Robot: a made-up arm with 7 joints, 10 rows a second.
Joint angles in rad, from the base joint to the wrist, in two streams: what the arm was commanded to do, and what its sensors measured. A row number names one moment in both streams.
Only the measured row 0 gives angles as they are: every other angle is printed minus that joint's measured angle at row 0.
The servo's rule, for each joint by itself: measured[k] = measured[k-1] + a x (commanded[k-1-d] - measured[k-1]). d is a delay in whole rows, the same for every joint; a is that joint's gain. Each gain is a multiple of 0.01, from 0.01 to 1. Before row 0 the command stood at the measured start. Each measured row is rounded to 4 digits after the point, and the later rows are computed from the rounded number. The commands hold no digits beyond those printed.
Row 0, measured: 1.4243 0.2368 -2.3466 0.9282 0.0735 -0.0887 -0.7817
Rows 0 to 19, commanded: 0.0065 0.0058 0.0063 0.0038 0.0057 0.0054 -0.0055; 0.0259 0.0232 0.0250 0.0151 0.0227 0.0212 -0.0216; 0.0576 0.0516 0.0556 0.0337 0.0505 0.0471 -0.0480; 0.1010 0.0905 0.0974 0.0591 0.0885 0.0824 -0.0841; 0.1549 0.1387 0.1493 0.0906 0.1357 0.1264 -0.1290; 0.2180 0.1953 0.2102 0.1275 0.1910 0.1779 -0.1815; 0.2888 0.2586 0.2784 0.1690 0.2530 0.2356 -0.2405; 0.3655 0.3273 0.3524 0.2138 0.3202 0.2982 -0.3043; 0.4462 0.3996 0.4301 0.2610 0.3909 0.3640 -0.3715; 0.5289 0.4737 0.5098 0.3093 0.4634 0.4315 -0.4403; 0.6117 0.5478 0.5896 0.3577 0.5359 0.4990 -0.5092; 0.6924 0.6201 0.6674 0.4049 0.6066 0.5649 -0.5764; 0.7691 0.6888 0.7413 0.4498 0.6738 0.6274 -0.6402; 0.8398 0.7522 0.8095 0.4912 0.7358 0.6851 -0.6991; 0.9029 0.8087 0.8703 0.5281 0.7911 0.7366 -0.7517; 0.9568 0.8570 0.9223 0.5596 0.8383 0.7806 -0.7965; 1.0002 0.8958 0.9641 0.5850 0.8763 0.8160 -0.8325; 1.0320 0.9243 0.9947 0.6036 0.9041 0.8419 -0.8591; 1.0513 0.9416 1.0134 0.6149 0.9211 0.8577 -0.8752; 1.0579 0.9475 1.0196 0.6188 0.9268 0.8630 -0.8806
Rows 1 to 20, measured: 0.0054 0.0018 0.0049 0.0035 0.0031 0.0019 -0.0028; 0.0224 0.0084 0.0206 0.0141 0.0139 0.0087 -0.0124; 0.0516 0.0218 0.0479 0.0319 0.0340 0.0221 -0.0306; 0.0926 0.0431 0.0865 0.0567 0.0640 0.0432 -0.0579; 0.1443 0.0727 0.1355 0.0875 0.1034 0.0723 -0.0942; 0.2055 0.1107 0.1938 0.1239 0.1516 0.1093 -0.1387; 0.2746 0.1565 0.2598 0.1649 0.2074 0.1535 -0.1906; 0.3500 0.2094 0.3320 0.2094 0.2694 0.2041 -0.2486; 0.4298 0.2684 0.4085 0.2564 0.3362 0.2601 -0.3113; 0.5121 0.3320 0.4875 0.3045 0.4062 0.3201 -0.3771; 0.5948 0.3989 0.5671 0.3529 0.4775 0.3827 -0.4445; 0.6758 0.4675 0.6453 0.4002 0.5485 0.4465 -0.5118; 0.7532 0.5361 0.7202 0.4453 0.6174 0.5098 -0.5773; 0.8251 0.6031 0.7899 0.4871 0.6825 0.5712 -0.6394; 0.8897 0.6668 0.8526 0.5244 0.7422 0.6291 -0.6967; 0.9454 0.7258 0.9070 0.5564 0.7951 0.6821 -0.7476; 0.9909 0.7785 0.9515 0.5824 0.8398 0.7290 -0.7909; 1.0250 0.8237 0.9852 0.6017 0.8752 0.7685 -0.8257; 1.0468 0.8602 1.0072 0.6137 0.9004 0.7997 -0.8509; 1.0560 0.8873 1.0169 0.6183 0.9149 0.8219 -0.8660
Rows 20 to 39, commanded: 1.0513 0.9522 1.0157 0.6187 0.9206 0.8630 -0.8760; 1.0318 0.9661 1.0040 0.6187 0.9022 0.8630 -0.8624; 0.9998 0.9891 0.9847 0.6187 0.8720 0.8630 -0.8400; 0.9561 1.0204 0.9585 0.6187 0.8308 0.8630 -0.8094; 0.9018 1.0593 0.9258 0.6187 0.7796 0.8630 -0.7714; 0.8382 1.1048 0.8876 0.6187 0.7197 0.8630 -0.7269; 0.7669 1.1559 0.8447 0.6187 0.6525 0.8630 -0.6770; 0.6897 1.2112 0.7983 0.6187 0.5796 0.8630 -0.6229; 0.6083 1.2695 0.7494 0.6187 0.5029 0.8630 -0.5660; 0.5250 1.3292 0.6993 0.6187 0.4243 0.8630 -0.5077; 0.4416 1.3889 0.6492 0.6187 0.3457 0.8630 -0.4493; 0.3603 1.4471 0.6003 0.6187 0.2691 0.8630 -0.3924; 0.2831 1.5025 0.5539 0.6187 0.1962 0.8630 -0.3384; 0.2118 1.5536 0.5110 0.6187 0.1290 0.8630 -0.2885; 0.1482 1.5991 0.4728 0.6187 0.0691 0.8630 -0.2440; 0.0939 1.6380 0.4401 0.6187 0.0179 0.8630 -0.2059; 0.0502 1.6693 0.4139 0.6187 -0.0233 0.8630 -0.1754; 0.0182 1.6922 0.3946 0.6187 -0.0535 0.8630 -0.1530; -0.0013 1.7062 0.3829 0.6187 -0.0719 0.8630 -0.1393; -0.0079 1.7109 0.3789 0.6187 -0.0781 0.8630 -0.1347
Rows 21 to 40, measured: 1.0521 0.9074 1.0160 0.6187 0.9180 0.8363 -0.8711; 1.0353 0.9256 1.0066 0.6187 0.9093 0.8456 -0.8667; 1.0058 0.9453 0.9895 0.6187 0.8888 0.8517 -0.8531; 0.9645 0.9686 0.9653 0.6187 0.8569 0.8557 -0.8308; 0.9125 0.9967 0.9345 0.6187 0.8144 0.8583 -0.8005; 0.8508 1.0302 0.8979 0.6187 0.7623 0.8599 -0.7630; 0.7812 1.0692 0.8564 0.6187 0.7019 0.8610 -0.7191; 0.7053 1.1132 0.8111 0.6187 0.6346 0.8617 -0.6700; 0.6248 1.1617 0.7630 0.6187 0.5622 0.8622 -0.6170; 0.5420 1.2136 0.7133 0.6187 0.4864 0.8625 -0.5613; 0.4587 1.2679 0.6633 0.6187 0.4090 0.8627 -0.5042; 0.3770 1.3235 0.6142 0.6187 0.3321 0.8628 -0.4472; 0.2991 1.3790 0.5672 0.6187 0.2574 0.8629 -0.3917; 0.2266 1.4331 0.5234 0.6187 0.1868 0.8629 -0.3391; 0.1615 1.4846 0.4839 0.6187 0.1221 0.8629 -0.2906; 0.1054 1.5322 0.4497 0.6187 0.0648 0.8629 -0.2474; 0.0596 1.5747 0.4218 0.6187 0.0163 0.8629 -0.2107; 0.0252 1.6111 0.4006 0.6187 -0.0221 0.8629 -0.1813; 0.0032 1.6406 0.3868 0.6187 -0.0495 0.8629 -0.1599; -0.0060 1.6624 0.3806 0.6187 -0.0652 0.8629 -0.1470
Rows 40 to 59, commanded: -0.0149 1.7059 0.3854 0.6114 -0.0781 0.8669 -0.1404; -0.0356 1.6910 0.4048 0.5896 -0.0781 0.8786 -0.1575; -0.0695 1.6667 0.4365 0.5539 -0.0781 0.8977 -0.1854; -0.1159 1.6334 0.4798 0.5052 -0.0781 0.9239 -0.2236; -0.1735 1.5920 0.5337 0.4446 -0.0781 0.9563 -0.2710; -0.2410 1.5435 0.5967 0.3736 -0.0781 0.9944 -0.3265; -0.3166 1.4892 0.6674 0.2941 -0.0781 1.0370 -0.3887; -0.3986 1.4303 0.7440 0.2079 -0.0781 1.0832 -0.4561; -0.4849 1.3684 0.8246 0.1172 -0.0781 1.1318 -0.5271; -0.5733 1.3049 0.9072 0.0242 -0.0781 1.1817 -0.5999; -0.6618 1.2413 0.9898 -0.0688 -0.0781 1.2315 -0.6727; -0.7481 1.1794 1.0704 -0.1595 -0.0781 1.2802 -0.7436; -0.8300 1.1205 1.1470 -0.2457 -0.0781 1.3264 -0.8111; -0.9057 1.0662 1.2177 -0.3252 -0.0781 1.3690 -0.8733; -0.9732 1.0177 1.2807 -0.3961 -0.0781 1.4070 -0.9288; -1.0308 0.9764 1.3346 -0.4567 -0.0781 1.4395 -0.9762; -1.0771 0.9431 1.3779 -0.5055 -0.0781 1.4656 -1.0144; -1.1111 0.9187 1.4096 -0.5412 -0.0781 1.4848 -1.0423; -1.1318 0.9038 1.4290 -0.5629 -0.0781 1.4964 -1.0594; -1.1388 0.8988 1.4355 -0.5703 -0.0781 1.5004 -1.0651
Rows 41 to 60, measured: -0.0134 1.6759 0.3843 0.6121 -0.0723 0.8643 -0.1436; -0.0318 1.6806 0.4003 0.5916 -0.0755 0.8693 -0.1507; -0.0631 1.6763 0.4285 0.5573 -0.0769 0.8792 -0.1684; -0.1069 1.6630 0.4685 0.5099 -0.0776 0.8948 -0.1966; -0.1622 1.6410 0.5194 0.4505 -0.0779 0.9163 -0.2345; -0.2276 1.6108 0.5797 0.3805 -0.0780 0.9436 -0.2814; -0.3015 1.5731 0.6481 0.3019 -0.0781 0.9763 -0.3361; -0.3821 1.5288 0.7229 0.2164 -0.0781 1.0137 -0.3973; -0.4674 1.4791 0.8022 0.1261 -0.0781 1.0550 -0.4635; -0.5553 1.4251 0.8841 0.0334 -0.0781 1.0993 -0.5331; -0.6437 1.3681 0.9665 -0.0596 -0.0781 1.1456 -0.6043; -0.7304 1.3096 1.0475 -0.1505 -0.0781 1.1927 -0.6753; -0.8131 1.2510 1.1251 -0.2371 -0.0781 1.2395 -0.7446; -0.8900 1.1937 1.1973 -0.3173 -0.0781 1.2848 -0.8102; -0.9591 1.1391 1.2624 -0.3890 -0.0781 1.3276 -0.8707; -1.0186 1.0887 1.3187 -0.4506 -0.0781 1.3668 -0.9245; -1.0672 1.0436 1.3649 -0.5006 -0.0781 1.4014 -0.9703; -1.1036 1.0049 1.3998 -0.5375 -0.0781 1.4306 -1.0070; -1.1270 0.9736 1.4226 -0.5606 -0.0781 1.4536 -1.0337; -1.1368 0.9504 1.4327 -0.5694 -0.0781 1.4700 -1.0497
